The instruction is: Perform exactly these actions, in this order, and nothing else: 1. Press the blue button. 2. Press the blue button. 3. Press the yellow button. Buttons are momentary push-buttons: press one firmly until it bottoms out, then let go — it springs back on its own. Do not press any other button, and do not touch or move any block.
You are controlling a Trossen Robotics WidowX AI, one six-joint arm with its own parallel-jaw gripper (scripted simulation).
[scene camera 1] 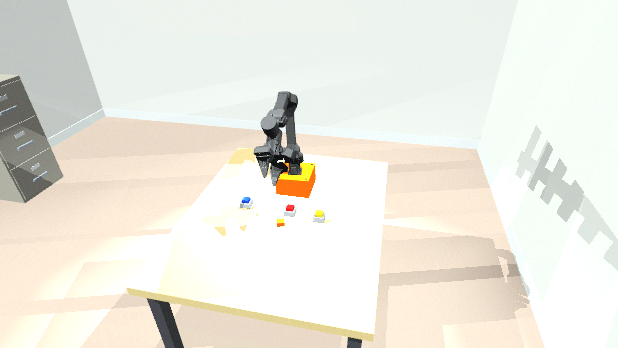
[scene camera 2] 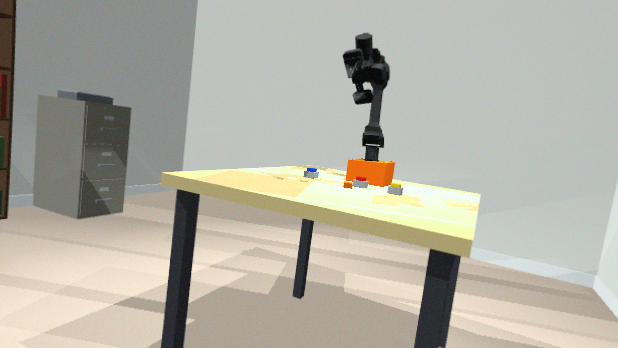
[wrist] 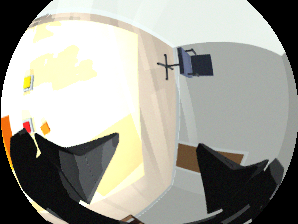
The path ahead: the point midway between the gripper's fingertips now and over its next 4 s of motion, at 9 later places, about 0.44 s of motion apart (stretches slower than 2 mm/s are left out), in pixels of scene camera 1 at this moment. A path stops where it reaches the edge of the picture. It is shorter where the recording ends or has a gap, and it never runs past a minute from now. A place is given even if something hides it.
My gripper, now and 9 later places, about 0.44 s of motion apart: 269,181; 240,189; 242,184; 245,193; 245,194; 245,197; 245,199; 245,199; 244,195; 245,197
